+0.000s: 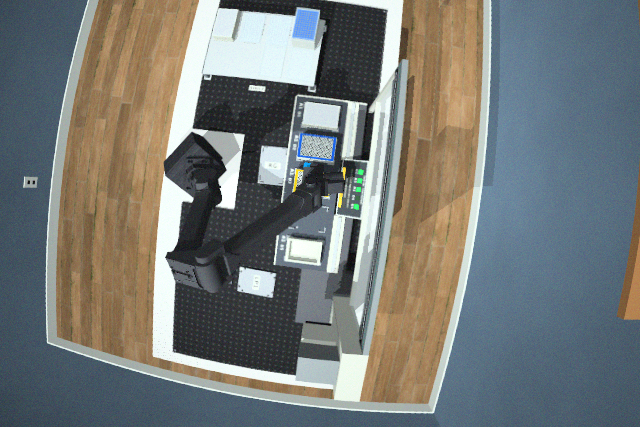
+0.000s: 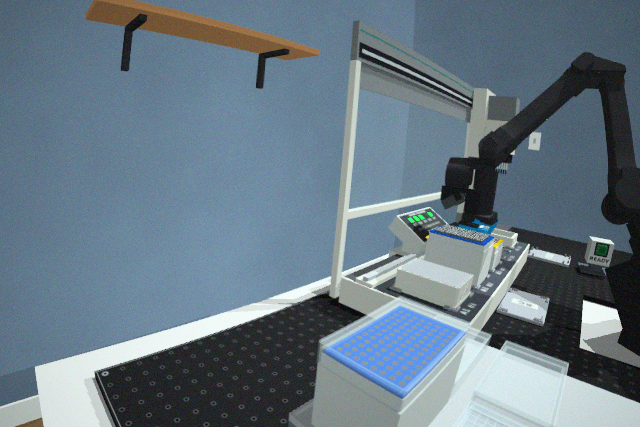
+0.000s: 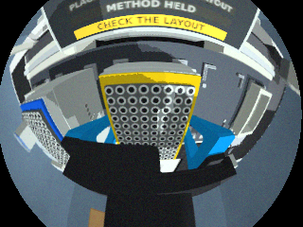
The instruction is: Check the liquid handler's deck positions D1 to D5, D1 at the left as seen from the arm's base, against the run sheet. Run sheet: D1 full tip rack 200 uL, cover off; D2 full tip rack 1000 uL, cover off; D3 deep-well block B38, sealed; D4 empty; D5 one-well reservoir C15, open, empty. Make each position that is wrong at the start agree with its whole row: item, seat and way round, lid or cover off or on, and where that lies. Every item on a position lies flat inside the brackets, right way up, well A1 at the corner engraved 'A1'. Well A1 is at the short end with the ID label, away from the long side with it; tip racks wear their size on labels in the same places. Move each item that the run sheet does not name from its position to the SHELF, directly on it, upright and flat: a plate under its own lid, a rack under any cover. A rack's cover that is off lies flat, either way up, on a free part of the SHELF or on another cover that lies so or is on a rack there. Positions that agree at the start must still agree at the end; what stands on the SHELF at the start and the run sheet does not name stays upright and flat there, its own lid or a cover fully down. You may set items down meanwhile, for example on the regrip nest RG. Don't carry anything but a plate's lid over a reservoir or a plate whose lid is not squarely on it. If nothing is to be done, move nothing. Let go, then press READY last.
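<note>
Now: the blue-rimmed tip rack 1 cm ahead of my hand, 12 cm to the left of it and 3 cm above it. From my hand the other things lie so: regrip nest: 15 cm behind, 7 cm to the left, 9 cm below; yellow-rimmed tip rack: 1 cm behind, 1 cm above; white deep-well block: 4 cm ahead, 24 cm to the left, 1 cm below.
</note>
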